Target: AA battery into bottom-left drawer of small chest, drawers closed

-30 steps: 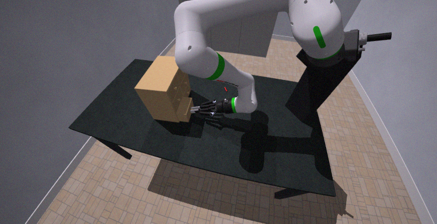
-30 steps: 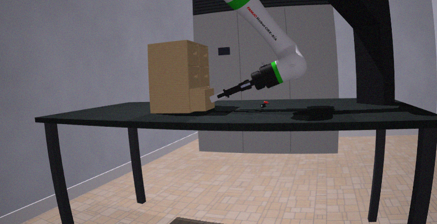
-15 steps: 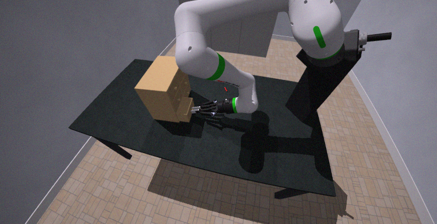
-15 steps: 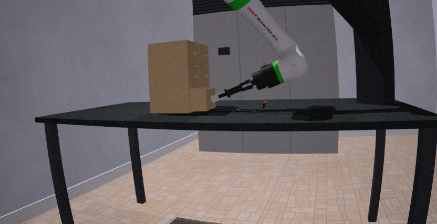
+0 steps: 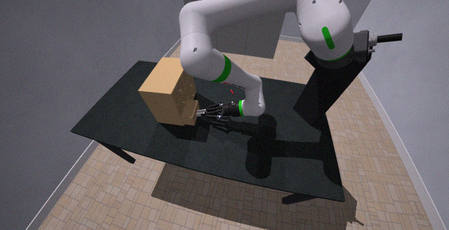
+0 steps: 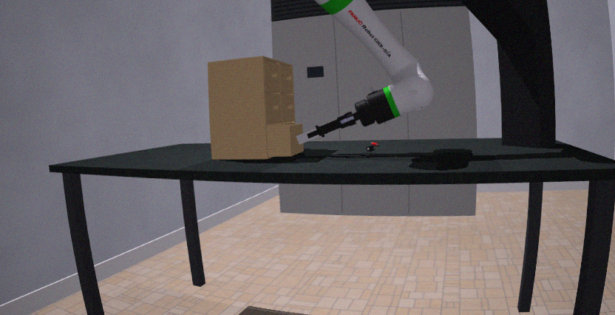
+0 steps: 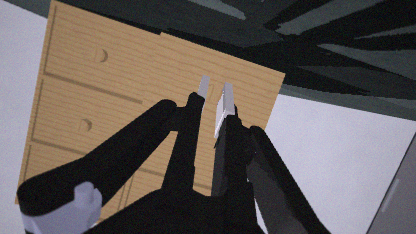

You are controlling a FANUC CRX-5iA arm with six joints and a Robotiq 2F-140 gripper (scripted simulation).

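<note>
The black AA battery lies 90 mm behind my hand, 180 mm to the right of it and 50 mm below it. From my hand the other things lie so: small red object: 10 mm behind, 320 mm to the right, 50 mm below.
</note>
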